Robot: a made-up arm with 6 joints.
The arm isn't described. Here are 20 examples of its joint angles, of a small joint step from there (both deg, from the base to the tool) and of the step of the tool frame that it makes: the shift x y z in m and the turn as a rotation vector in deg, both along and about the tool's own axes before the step.
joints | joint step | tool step
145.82 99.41 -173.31 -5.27 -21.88 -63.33 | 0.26 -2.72 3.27 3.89 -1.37 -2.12 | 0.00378 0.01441 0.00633 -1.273 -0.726 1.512
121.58 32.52 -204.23 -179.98 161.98 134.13 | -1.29 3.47 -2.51 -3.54 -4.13 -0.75 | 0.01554 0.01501 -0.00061 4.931 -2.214 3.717
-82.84 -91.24 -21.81 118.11 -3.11 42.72 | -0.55 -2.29 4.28 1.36 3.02 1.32 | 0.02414 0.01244 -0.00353 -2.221 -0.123 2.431
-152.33 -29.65 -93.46 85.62 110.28 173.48 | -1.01 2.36 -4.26 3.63 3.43 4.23 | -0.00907 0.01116 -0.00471 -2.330 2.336 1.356
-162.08 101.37 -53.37 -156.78 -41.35 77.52 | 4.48 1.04 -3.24 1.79 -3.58 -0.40 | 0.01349 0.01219 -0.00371 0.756 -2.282 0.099
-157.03 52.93 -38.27 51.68 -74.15 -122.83 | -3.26 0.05 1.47 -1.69 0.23 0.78 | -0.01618 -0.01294 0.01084 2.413 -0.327 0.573
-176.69 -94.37 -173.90 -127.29 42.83 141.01 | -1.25 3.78 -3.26 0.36 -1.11 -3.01 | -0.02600 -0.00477 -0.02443 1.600 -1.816 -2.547
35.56 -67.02 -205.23 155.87 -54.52 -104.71 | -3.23 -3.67 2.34 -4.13 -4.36 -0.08 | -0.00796 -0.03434 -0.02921 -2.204 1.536 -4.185
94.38 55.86 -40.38 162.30 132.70 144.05 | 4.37 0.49 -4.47 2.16 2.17 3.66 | 0.00369 -0.02547 0.03053 -0.730 6.379 3.577
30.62 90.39 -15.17 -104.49 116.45 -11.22 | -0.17 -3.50 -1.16 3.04 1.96 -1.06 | -0.01798 -0.00169 0.01157 5.328 -1.799 1.582
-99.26 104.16 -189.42 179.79 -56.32 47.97 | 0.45 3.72 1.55 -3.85 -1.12 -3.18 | 0.02701 -0.03069 0.03696 6.628 2.282 -5.848
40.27 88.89 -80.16 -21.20 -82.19 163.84 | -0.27 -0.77 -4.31 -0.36 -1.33 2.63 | -0.01994 -0.01725 0.01883 1.687 -5.833 0.805
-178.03 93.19 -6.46 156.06 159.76 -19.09 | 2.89 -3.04 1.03 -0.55 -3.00 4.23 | -0.00865 0.00675 0.00329 -4.025 1.227 3.660
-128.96 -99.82 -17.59 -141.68 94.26 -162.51 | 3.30 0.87 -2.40 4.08 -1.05 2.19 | -0.00365 0.00251 0.01363 -6.095 0.184 5.022
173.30 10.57 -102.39 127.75 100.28 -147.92 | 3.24 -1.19 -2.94 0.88 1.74 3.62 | 0.01812 -0.00199 0.04544 3.116 6.140 2.180
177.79 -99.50 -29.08 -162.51 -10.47 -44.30 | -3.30 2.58 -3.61 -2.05 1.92 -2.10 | -0.02136 -0.00898 0.01049 4.566 -0.548 -5.816
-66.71 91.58 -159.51 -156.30 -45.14 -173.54 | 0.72 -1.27 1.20 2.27 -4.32 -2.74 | -0.00505 -0.01456 -0.00895 1.491 -4.687 -1.849
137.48 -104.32 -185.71 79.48 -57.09 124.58 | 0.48 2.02 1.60 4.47 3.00 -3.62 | 0.03661 -0.02019 0.00201 0.465 6.392 -4.186
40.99 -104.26 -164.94 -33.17 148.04 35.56 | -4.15 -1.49 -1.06 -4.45 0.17 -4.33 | -0.04639 0.00514 -0.02527 -0.924 5.774 -1.586
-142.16 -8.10 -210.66 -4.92 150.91 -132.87 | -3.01 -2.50 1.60 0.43 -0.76 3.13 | 0.01351 -0.00115 -0.01941 0.304 -3.092 3.889
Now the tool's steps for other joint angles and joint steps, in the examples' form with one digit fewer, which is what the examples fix.
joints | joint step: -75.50 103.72 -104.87 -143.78 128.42 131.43 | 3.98 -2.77 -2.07 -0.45 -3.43 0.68
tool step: 0.0503 -0.0247 0.0225 0.90 1.52 5.76
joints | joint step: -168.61 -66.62 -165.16 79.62 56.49 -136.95 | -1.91 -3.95 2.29 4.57 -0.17 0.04
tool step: 0.0404 0.0225 0.0103 -2.07 3.44 0.38
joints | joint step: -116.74 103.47 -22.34 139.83 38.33 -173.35 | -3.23 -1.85 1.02 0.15 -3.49 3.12
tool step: -0.0012 -0.0049 -0.0105 1.00 -0.96 4.79
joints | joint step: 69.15 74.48 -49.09 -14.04 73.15 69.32 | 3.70 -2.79 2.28 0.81 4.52 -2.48
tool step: -0.0236 0.0147 0.0014 -5.15 1.03 -1.52
